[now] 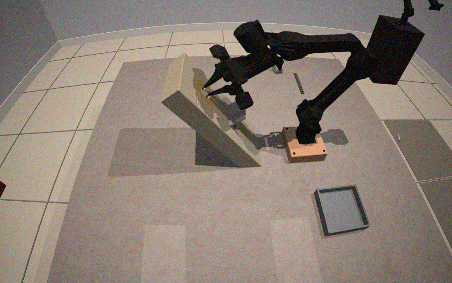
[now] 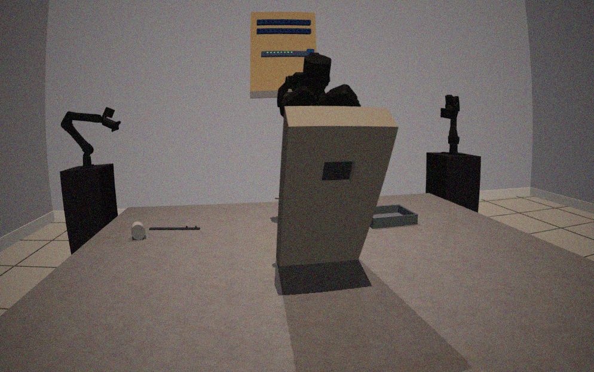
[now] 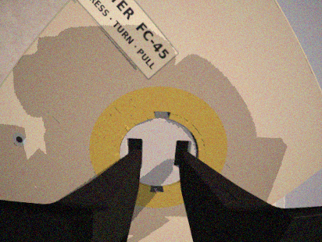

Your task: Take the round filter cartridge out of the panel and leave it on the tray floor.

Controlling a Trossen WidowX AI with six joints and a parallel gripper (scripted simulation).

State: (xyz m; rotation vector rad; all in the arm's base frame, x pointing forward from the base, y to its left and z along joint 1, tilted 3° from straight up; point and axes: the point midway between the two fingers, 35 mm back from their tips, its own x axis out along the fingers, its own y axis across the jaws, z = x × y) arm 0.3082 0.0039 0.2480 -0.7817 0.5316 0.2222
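The white filter cartridge lies 2 cm ahead of my gripper tip and 1 cm below it. Round my gripper tip: grey shelf: 10 cm below, 8 cm behind; grey tray: 41 cm behind, 28 cm to the left, 25 cm below; beige service panel: 9 cm below, 3 cm behind.
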